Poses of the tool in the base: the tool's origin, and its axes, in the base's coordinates. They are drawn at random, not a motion.
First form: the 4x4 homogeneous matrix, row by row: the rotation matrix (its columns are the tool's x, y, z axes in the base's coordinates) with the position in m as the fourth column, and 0 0 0 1 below. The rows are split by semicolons.
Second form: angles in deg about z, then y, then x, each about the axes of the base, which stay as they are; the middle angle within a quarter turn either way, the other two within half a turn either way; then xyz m. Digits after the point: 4 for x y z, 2 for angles.
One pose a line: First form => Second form
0.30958 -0.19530 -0.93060 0.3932; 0.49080 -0.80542 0.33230 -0.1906; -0.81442 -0.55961 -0.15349 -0.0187; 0 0 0 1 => 32.25 -68.53 -114.79 0.3932 -0.1906 -0.0187
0.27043 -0.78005 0.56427 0.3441; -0.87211 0.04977 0.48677 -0.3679; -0.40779 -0.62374 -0.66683 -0.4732; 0 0 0 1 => 70.88 34.35 -143.87 0.3441 -0.3679 -0.4732
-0.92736 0.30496 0.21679 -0.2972; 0.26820 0.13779 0.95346 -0.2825; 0.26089 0.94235 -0.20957 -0.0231; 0 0 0 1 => -161.80 12.52 -102.40 -0.2972 -0.2825 -0.0231
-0.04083 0.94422 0.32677 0.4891; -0.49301 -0.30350 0.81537 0.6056; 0.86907 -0.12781 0.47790 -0.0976; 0 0 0 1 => -92.48 19.07 -59.62 0.4891 0.6056 -0.0976
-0.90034 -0.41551 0.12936 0.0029; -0.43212 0.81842 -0.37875 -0.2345; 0.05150 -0.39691 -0.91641 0.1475; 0 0 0 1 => 155.23 7.43 157.54 0.0029 -0.2345 0.1475
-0.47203 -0.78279 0.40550 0.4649; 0.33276 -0.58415 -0.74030 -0.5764; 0.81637 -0.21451 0.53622 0.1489; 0 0 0 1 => 121.09 23.92 54.08 0.4649 -0.5764 0.1489
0.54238 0.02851 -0.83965 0.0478; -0.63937 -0.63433 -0.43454 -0.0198; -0.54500 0.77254 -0.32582 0.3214; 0 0 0 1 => -3.01 -57.10 126.86 0.0478 -0.0198 0.3214
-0.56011 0.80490 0.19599 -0.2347; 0.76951 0.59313 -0.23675 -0.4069; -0.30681 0.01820 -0.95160 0.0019; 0 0 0 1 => -124.83 11.30 166.03 -0.2347 -0.4069 0.0019
